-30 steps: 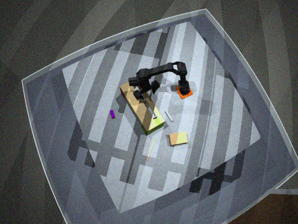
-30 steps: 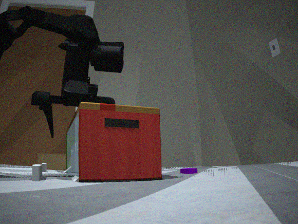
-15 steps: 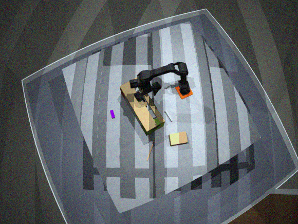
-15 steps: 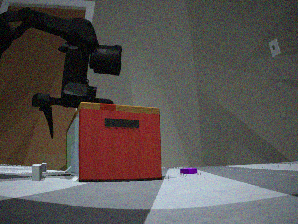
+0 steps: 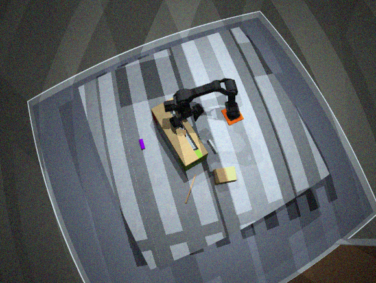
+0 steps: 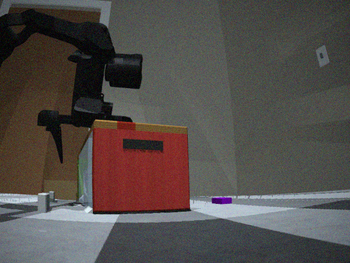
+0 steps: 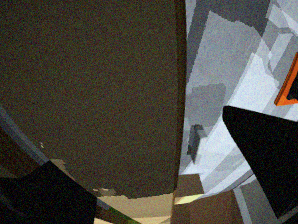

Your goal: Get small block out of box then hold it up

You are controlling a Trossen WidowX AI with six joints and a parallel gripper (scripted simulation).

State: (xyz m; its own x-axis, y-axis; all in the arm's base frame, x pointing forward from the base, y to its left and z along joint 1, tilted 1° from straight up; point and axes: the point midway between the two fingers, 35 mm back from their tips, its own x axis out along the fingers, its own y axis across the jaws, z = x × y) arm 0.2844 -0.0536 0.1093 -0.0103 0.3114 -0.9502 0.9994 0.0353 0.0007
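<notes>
The long box is 40 mm ahead of my gripper tip, 20 mm to the left of it and 20 mm below it. Also, from my gripper tip: tan slab 350 mm to the left, 50 mm below, 40 mm behind; then block 50 mm ahead, 30 mm to the left; then thin stick 310 mm to the left, 160 mm ahead, 80 mm below.
</notes>
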